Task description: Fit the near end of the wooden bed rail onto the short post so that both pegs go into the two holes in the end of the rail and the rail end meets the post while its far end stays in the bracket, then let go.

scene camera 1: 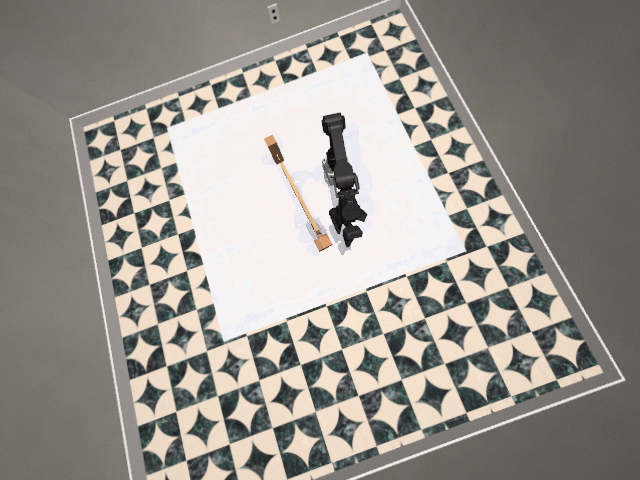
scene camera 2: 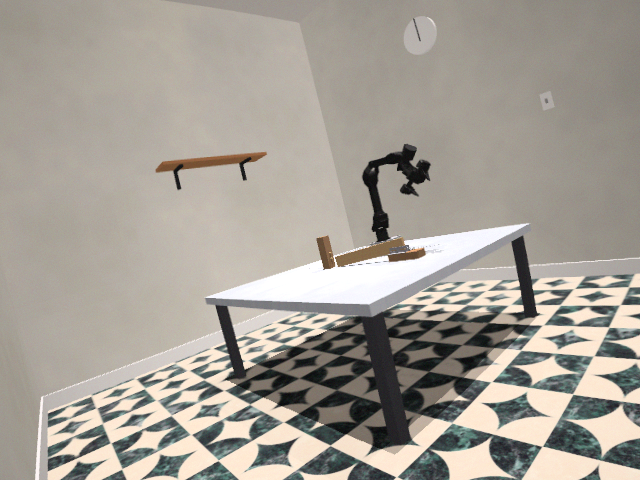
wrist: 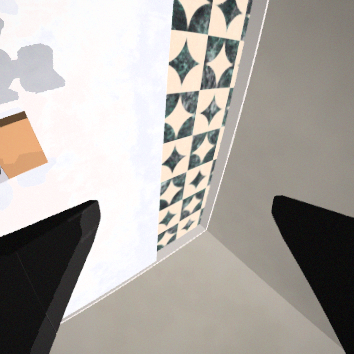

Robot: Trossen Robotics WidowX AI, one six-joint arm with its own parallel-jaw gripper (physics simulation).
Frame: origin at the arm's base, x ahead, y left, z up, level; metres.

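Seen in the pictures: gripper, fingertip midpoint: (scene camera 1: 343,240) (scene camera 2: 423,188) (wrist: 187,206); arm's base, link origin: (scene camera 1: 335,164) (scene camera 2: 383,240).
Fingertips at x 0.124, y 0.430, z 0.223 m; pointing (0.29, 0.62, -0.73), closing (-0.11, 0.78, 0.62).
Note:
Offsets run from my fingertips to a thing's top centre. "pt": to the spot under its first point. Level surfaces: height alone.
The wooden rail (scene camera 1: 299,196) (scene camera 2: 368,252) lies lengthwise above the table. The upright short post @[pt dx +0.149, dy -0.594, dz -0.199 m] (scene camera 1: 276,152) (scene camera 2: 325,252) stands at one end of it. In scene camera 2 small pegs show on the post's side, with a narrow gap between them and the rail end; the holes cannot be made out. The rail's other end is at the grey bracket (scene camera 2: 399,249) by a low wooden block @[dx +0.084, dy -0.118, dz -0.267 m] (scene camera 1: 323,242) (scene camera 2: 410,255) (wrist: 22,147); its seating there is too small to tell. My gripper (scene camera 1: 343,238) (scene camera 2: 422,187) (wrist: 187,206) is open and empty, high above the table, beside the block end in scene camera 1.
The white table @[dz -0.302 m] (scene camera 1: 242,222) (scene camera 2: 289,294) (wrist: 110,150) carries these parts. The black arm (scene camera 1: 337,149) (scene camera 2: 375,198) stands beside the rail and arches above the table. A wooden wall shelf (scene camera 2: 211,161) and a clock (scene camera 2: 420,35) are on the walls, away from the table.

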